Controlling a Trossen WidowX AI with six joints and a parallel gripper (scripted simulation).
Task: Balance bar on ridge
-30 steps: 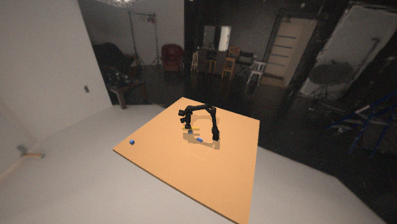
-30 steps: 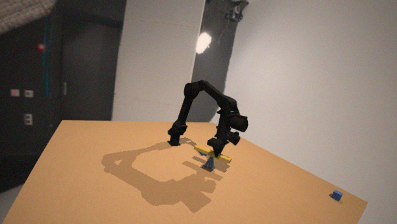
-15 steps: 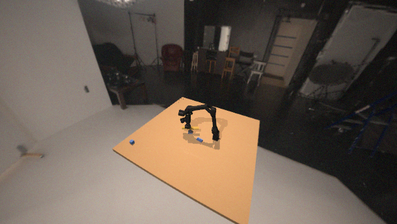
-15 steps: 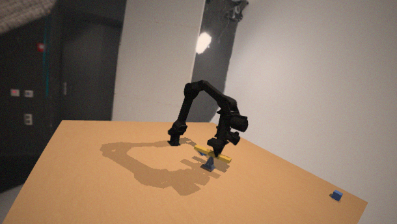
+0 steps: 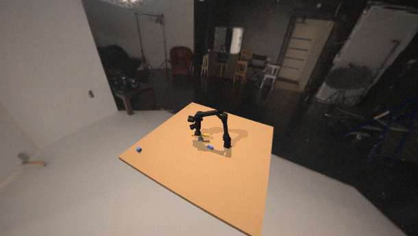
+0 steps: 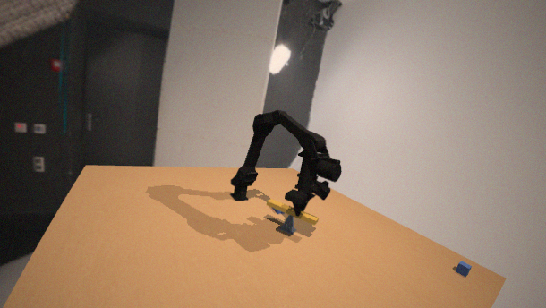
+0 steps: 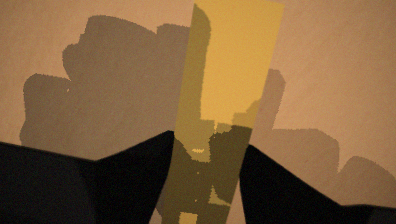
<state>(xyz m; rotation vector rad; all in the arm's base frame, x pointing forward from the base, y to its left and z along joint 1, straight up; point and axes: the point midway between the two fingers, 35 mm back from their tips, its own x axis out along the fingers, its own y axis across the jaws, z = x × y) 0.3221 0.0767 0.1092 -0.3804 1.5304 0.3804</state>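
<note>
My gripper tip is 30 mm past the yellow bar and 10 mm to the left of it. Also, from my gripper tip: blue cube 420 mm ahead, 420 mm to the left, 60 mm below.
</note>
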